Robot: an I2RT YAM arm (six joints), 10 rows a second.
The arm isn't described. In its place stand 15 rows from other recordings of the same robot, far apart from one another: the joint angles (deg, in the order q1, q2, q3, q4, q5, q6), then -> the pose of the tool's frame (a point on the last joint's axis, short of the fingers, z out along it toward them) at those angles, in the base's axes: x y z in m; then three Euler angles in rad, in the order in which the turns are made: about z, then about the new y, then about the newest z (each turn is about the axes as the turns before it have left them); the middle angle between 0 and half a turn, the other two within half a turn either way.
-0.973, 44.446, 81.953, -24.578, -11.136, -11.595 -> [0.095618 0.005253 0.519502 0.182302 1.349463 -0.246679]
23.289, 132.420, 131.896, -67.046, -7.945, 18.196 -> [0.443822 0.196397 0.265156 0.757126 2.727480 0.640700]
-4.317, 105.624, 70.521, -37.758, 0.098, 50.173 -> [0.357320 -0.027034 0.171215 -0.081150 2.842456 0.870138]
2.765, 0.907, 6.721, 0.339, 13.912, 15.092 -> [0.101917 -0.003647 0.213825 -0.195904 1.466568 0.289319]
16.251, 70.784, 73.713, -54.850, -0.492, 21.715 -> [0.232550 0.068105 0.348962 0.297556 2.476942 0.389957]
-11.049, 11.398, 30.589, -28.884, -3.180, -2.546 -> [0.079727 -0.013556 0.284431 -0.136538 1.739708 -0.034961]
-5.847, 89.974, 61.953, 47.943, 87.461, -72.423 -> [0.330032 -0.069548 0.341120 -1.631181 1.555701 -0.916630]
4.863, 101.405, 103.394, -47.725, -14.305, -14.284 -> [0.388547 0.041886 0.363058 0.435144 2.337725 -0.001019]
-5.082, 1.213, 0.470, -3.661, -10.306, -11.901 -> [0.110648 -0.003446 0.167536 0.091697 1.646418 -0.193934]
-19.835, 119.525, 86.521, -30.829, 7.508, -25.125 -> [0.408973 -0.152467 0.161993 -0.636598 2.667742 -0.698430]
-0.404, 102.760, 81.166, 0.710, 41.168, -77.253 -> [0.422195 -0.026412 0.300672 -0.759369 1.842476 -1.594387]
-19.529, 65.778, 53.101, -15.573, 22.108, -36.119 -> [0.238793 -0.098913 0.308394 -0.772931 2.024747 -0.829927]
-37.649, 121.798, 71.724, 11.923, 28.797, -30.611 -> [0.341930 -0.285446 0.123518 -1.267156 2.142829 -0.896011]
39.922, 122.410, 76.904, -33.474, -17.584, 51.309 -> [0.297284 0.262786 0.097719 1.724819 2.781026 1.893722]
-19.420, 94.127, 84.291, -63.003, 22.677, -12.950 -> [0.299281 -0.120064 0.291991 -1.294895 2.650068 -1.121479]
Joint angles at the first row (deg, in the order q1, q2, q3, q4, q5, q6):
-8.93 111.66 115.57 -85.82 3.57 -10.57
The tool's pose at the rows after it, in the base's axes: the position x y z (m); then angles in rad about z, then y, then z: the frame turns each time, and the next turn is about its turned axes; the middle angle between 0 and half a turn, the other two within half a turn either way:
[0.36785 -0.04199 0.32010 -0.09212 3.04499 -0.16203]
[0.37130 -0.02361 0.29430 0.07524 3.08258 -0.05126]
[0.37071 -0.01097 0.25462 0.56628 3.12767 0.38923]
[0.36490 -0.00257 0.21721 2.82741 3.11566 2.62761]
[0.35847 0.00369 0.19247 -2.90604 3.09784 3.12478]
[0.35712 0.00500 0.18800 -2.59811 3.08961 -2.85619]
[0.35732 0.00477 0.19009 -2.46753 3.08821 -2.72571]
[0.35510 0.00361 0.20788 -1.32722 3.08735 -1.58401]
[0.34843 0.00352 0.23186 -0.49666 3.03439 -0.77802]
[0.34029 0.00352 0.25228 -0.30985 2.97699 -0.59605]
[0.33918 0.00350 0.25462 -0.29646 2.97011 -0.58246]
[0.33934 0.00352 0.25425 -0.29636 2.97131 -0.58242]
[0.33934 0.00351 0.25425 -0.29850 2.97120 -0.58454]
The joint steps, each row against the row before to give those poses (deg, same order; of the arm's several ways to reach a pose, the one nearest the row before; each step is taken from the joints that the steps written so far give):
2.41 0.00 -1.48 -1.07 -3.69 0.05
2.84 0.00 -5.95 3.76 -0.35 -0.40
1.94 0.00 -9.03 6.34 0.02 -0.96
1.29 0.00 -8.52 6.44 0.00 -0.02
1.10 0.00 -5.73 4.70 1.01 -1.90
0.30 0.00 -1.05 0.92 0.94 0.00
0.00 -0.14 0.31 -0.28 0.37 0.00
-0.06 -2.57 0.61 -0.07 1.16 -0.05
0.00 -4.13 0.00 0.53 -0.02 -1.53
0.02 -3.61 0.00 -0.03 0.00 -0.35
0.00 -0.44 -0.02 0.00 0.00 0.00
0.00 0.07 0.00 0.00 -0.03 0.00
0.00 0.00 0.00 0.00 0.03 0.00

